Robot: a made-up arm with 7 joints.
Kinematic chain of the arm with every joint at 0, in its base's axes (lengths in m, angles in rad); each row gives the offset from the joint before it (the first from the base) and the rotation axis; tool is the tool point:
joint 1: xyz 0 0.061 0 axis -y
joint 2: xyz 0 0.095 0 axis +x
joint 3: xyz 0 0 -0.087 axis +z
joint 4: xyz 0 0 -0.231 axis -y
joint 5: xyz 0 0 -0.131 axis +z
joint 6: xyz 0 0 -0.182 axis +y
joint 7: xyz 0 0 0 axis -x
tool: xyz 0 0 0
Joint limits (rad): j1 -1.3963..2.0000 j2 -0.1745..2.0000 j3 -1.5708..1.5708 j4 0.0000..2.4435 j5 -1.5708..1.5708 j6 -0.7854..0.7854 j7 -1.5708..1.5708
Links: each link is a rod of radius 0.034 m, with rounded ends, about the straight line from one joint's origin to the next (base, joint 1, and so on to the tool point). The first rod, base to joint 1, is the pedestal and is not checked.
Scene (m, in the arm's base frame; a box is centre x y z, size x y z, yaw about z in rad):
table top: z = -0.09
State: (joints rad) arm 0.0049 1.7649 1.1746 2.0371 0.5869 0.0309 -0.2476
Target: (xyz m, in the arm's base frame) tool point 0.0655 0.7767 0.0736
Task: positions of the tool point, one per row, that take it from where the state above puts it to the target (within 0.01 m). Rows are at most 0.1 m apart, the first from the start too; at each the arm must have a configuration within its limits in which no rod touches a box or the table.
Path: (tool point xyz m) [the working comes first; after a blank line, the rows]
Joints at the target: -0.4020 1.6467 0.9710 0.1791 0.5869 0.0309 -0.2476
Straight joint move there: clear.

1: 0.1434 0.3583 0.3129
2: 0.1730 0.4450 0.3137
3: 0.1896 0.5337 0.2916
4: 0.1884 0.6171 0.2502
5: 0.1670 0.6889 0.1954
6: 0.1253 0.7435 0.1341
7: 0.0655 0.7767 0.0736

